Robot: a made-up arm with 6 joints.
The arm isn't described. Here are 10 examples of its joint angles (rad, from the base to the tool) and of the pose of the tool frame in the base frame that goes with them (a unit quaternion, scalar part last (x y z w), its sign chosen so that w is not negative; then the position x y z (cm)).
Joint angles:
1: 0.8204 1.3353 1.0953 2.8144 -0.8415 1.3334
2: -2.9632 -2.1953 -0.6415 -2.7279 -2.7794 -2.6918
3: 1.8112 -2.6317 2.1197 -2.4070 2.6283 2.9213
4: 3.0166 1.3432 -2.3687 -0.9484 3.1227 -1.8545
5: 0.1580 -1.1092 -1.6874 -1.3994 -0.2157 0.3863
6: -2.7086 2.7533 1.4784 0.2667 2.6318 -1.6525
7: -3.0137 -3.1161 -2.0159 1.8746 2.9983 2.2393
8: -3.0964 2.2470 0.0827 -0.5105 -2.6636 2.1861
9: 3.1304 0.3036 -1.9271 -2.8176 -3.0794 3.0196
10: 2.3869 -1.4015 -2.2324 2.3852 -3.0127 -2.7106
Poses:
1: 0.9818 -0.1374 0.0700 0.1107 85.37 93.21 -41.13
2: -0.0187 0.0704 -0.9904 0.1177 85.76 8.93 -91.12
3: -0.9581 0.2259 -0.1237 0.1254 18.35 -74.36 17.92
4: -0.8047 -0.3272 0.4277 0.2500 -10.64 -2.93 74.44
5: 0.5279 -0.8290 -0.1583 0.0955 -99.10 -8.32 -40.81
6: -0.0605 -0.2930 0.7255 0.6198 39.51 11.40 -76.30
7: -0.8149 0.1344 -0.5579 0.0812 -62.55 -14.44 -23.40
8: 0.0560 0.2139 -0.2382 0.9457 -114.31 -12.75 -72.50
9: -0.6493 -0.1508 0.7276 0.1623 50.02 -5.28 87.60
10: -0.1983 0.2140 -0.9318 0.2158 26.66 -29.49 -31.60
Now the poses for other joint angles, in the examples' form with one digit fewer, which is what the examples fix.
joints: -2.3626 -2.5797 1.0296 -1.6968 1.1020 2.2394
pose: -0.595 -0.444 -0.221 0.632 88.1 98.0 -41.7
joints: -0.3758 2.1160 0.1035 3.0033 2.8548 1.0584
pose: 0.209 -0.234 -0.874 0.371 116.5 -40.6 -58.8
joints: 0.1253 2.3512 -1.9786 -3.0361 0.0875 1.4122
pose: -0.106 0.095 -0.675 0.724 86.4 15.2 61.9
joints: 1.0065 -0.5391 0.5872 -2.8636 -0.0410 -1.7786
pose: 0.008 0.043 0.969 0.244 -21.3 -25.0 183.3
